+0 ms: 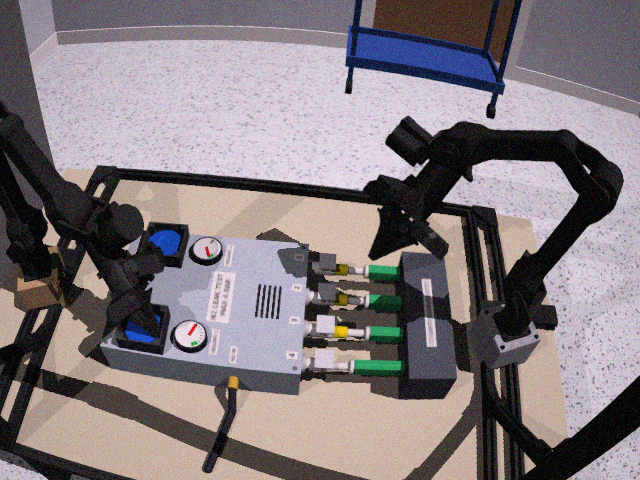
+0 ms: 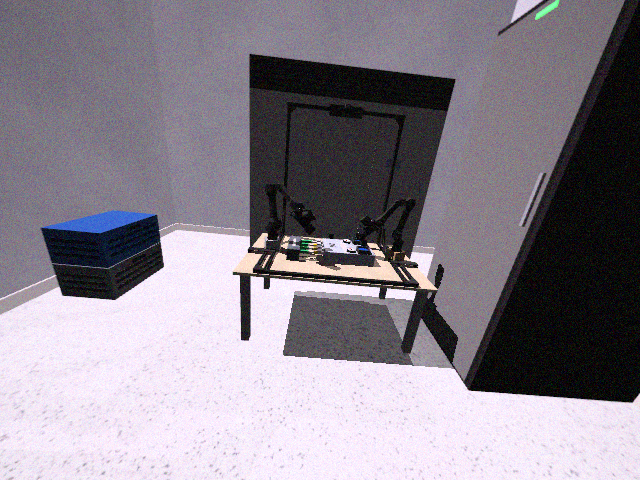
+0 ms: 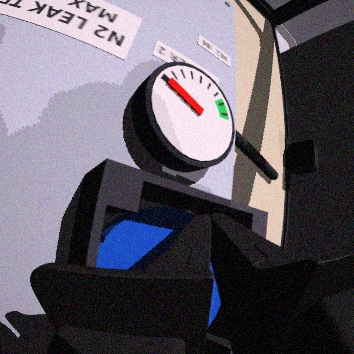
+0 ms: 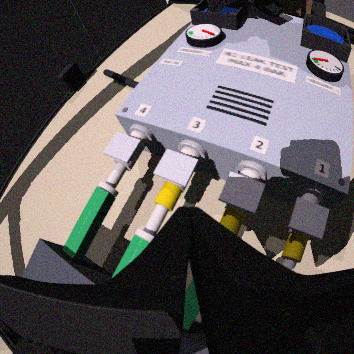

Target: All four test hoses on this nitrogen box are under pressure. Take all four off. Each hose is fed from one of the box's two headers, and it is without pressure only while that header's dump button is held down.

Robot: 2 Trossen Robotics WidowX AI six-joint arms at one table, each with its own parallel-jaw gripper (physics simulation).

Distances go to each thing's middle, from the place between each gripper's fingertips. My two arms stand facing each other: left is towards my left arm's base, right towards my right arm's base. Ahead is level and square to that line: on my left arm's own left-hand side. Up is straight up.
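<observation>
The dark manifold block [image 1: 427, 348] is 6 cm below my left hand, 13 cm ahead of it and 45 cm to the right of it.
Counted from my right hand, the block is 120 mm to the right, 20 mm behind and 140 mm below. So, going by its middle, the dark manifold block is nearer to my right hand than to my left hand.
</observation>
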